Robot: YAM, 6 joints.
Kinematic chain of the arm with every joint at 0, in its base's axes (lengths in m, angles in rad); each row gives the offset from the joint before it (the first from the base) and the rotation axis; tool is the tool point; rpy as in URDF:
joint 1: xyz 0 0 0.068 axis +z
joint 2: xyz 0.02 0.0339 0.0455 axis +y
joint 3: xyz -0.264 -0.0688 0 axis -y
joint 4: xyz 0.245 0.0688 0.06 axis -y
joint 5: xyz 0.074 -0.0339 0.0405 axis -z
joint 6: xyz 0.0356 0 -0.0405 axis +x
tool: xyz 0 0 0 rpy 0 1.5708 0
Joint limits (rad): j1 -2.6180..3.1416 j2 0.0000..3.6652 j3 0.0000..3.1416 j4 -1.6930..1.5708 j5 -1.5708..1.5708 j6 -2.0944..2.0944
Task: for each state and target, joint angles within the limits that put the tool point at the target. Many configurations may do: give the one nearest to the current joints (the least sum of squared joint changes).
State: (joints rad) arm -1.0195 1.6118 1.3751 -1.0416 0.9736 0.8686
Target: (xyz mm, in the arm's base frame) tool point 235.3 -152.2 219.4
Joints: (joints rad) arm -0.4732 1.6370 1.1488 -1.1159 0.9168 0.8686
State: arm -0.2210 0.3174 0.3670 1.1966 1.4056 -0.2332
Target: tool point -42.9 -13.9 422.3
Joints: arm -0.5336 0.2949 0.6763 1.2167 1.2503 -0.2332
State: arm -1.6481 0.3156 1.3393 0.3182 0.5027 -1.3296
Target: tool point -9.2 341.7 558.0
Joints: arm -1.5865 0.4223 2.0397 0.4355 0.4215 -1.3296
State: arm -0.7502 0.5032 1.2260 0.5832 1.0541 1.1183
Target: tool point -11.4 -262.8 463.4
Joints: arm -1.4979 1.2409 1.2213 0.5282 1.0295 1.1183
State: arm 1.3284 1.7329 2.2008 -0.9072 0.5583 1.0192
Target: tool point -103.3 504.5 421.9
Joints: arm 1.8020 2.2692 2.5392 -0.4306 0.4370 1.0192
